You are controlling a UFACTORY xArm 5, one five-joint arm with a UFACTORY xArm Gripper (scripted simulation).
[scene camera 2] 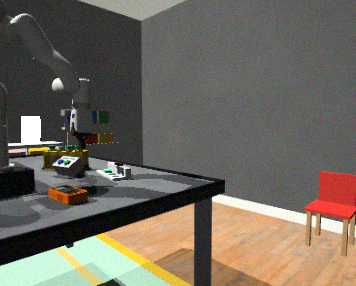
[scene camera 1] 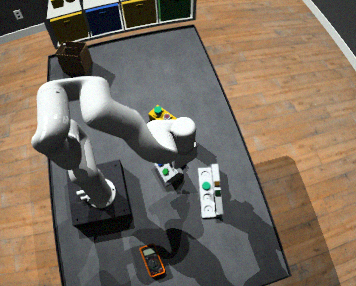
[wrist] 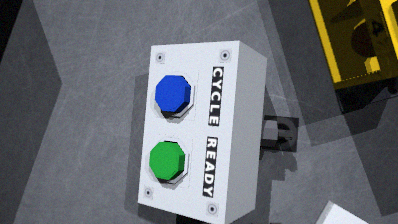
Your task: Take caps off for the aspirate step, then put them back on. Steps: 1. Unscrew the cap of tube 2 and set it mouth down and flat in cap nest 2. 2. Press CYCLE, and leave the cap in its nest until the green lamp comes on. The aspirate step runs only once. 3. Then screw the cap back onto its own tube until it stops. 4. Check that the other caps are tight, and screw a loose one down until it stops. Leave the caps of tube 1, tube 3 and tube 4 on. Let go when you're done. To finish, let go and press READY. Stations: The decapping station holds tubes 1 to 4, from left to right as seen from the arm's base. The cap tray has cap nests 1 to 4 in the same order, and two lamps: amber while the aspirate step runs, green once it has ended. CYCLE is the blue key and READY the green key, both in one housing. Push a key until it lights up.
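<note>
From scene camera 1 I can see a brown box (scene camera 1: 71,64). In scene camera 2 the box is out of frame. The wrist view gives me a key housing (wrist: 220,131), but the brown box is out of frame in the wrist view.
</note>
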